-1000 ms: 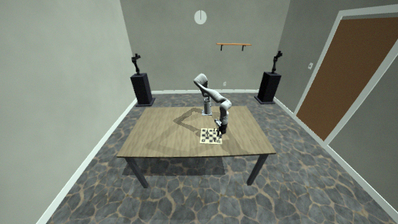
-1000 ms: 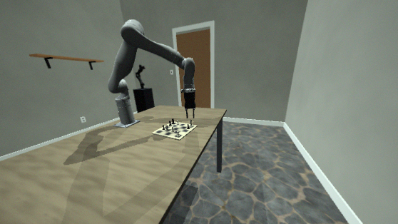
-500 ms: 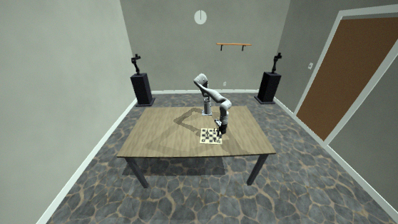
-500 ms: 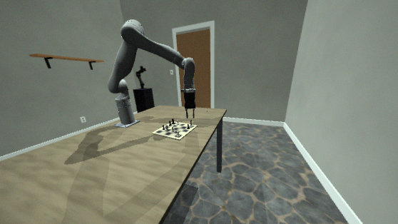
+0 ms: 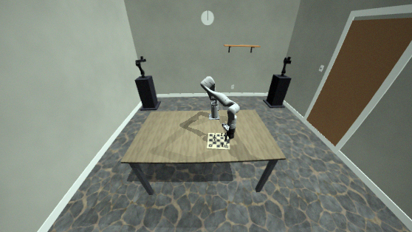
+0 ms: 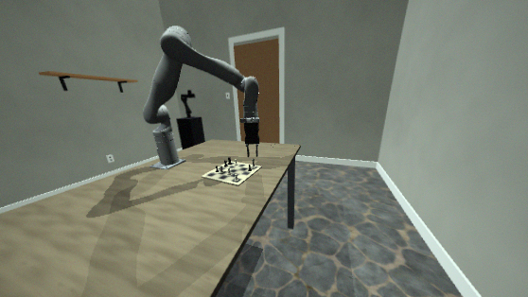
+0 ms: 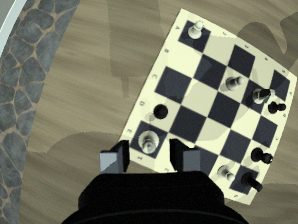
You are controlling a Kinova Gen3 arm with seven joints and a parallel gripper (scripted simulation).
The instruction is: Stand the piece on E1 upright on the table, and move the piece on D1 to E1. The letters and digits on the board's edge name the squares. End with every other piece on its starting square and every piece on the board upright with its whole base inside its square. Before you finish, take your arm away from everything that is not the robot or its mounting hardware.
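The white piece is 6 cm below my hand. Round my hand: chessboard: 8 cm below, 8 cm behind, 7 cm to the right.
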